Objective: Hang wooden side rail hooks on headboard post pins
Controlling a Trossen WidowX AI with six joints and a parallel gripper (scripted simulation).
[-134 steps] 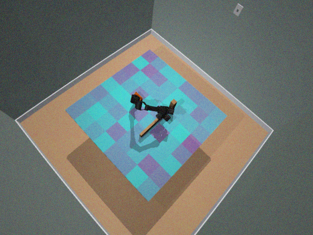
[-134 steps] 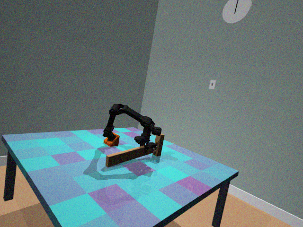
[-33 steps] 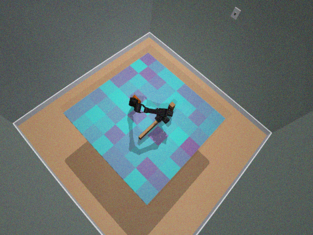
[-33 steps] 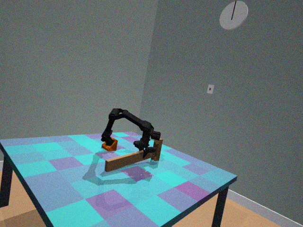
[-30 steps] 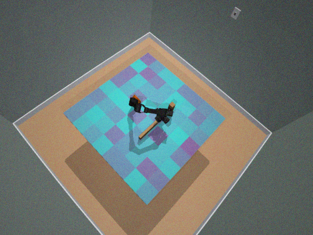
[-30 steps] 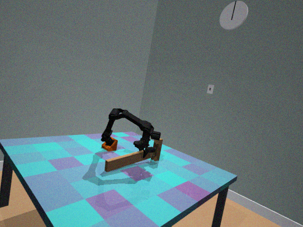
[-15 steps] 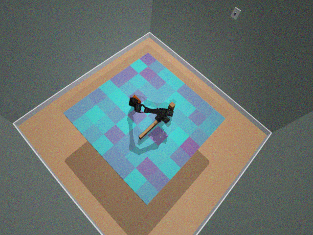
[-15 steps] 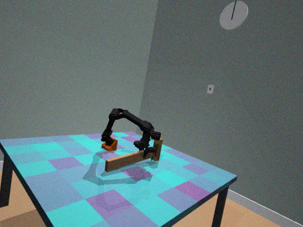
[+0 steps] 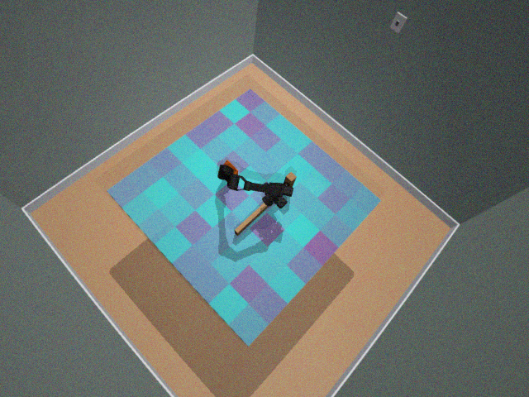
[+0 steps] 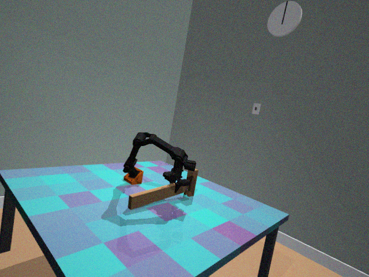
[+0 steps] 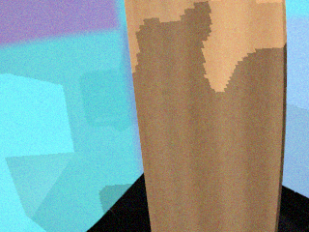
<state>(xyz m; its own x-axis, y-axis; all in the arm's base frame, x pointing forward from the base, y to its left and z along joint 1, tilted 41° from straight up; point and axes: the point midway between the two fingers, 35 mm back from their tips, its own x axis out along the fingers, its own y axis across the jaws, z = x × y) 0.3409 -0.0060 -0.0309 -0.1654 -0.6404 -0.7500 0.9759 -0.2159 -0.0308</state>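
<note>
The headboard post is 150 mm to the left of my gripper tip, 40 mm above it and 20 mm ahead of it.
</note>
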